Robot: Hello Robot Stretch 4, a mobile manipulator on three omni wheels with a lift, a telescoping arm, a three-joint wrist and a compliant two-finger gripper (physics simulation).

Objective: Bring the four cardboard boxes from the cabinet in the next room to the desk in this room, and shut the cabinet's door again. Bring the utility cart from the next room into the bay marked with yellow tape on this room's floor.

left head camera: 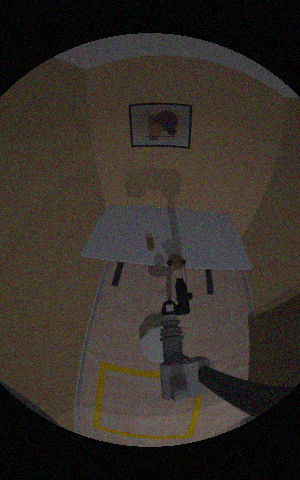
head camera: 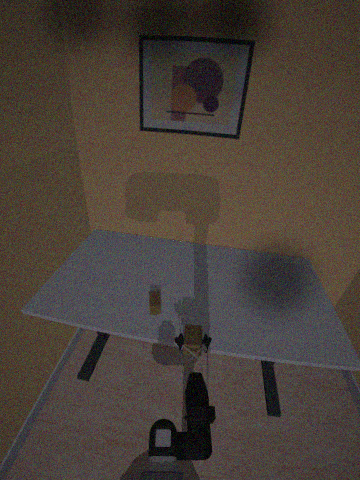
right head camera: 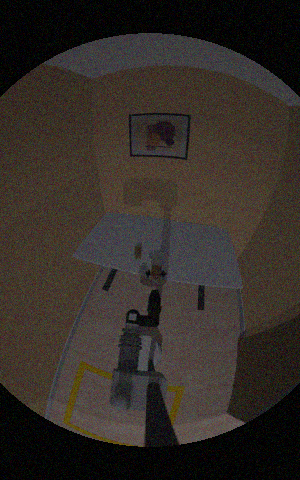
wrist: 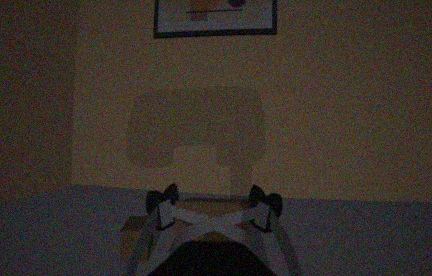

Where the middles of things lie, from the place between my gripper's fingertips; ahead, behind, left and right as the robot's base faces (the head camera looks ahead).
Labels:
Right now the framed picture (head camera: 191, 85) is 86 cm ahead of my hand, 2 cm to the left of it and 74 cm above it.

